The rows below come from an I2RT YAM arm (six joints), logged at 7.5 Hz.
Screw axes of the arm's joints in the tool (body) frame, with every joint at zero. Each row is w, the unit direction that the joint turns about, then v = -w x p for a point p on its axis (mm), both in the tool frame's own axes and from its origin. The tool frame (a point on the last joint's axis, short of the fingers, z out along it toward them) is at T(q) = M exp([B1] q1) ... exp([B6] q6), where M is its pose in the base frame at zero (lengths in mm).
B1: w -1 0 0 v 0 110.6 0
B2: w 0 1 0 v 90.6 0 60
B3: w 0 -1 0 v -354.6 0 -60
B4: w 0 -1 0 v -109.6 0 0
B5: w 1 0 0 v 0 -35.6 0
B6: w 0 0 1 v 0 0 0
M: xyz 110.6 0 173.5 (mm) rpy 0 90 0 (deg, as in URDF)
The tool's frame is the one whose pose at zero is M.
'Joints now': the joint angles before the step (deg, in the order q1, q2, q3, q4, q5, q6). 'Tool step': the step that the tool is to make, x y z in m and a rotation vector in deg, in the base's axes. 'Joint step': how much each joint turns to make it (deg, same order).
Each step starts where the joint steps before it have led.
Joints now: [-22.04, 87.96, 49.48, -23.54, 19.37, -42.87]
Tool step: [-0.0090, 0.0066, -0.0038, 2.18, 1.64, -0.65]
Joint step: [0.47, -1.23, -1.47, -2.65, -0.77, 1.73]
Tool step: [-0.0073, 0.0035, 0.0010, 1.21, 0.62, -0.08]
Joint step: [0.02, -1.59, -0.95, -1.82, -0.77, 0.49]
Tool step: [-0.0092, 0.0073, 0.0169, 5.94, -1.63, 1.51]
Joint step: [-0.08, -4.00, 1.07, -5.99, -6.25, 1.01]
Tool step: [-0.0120, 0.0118, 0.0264, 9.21, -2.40, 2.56]
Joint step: [0.14, -4.96, 2.70, -8.98, -9.66, 1.36]
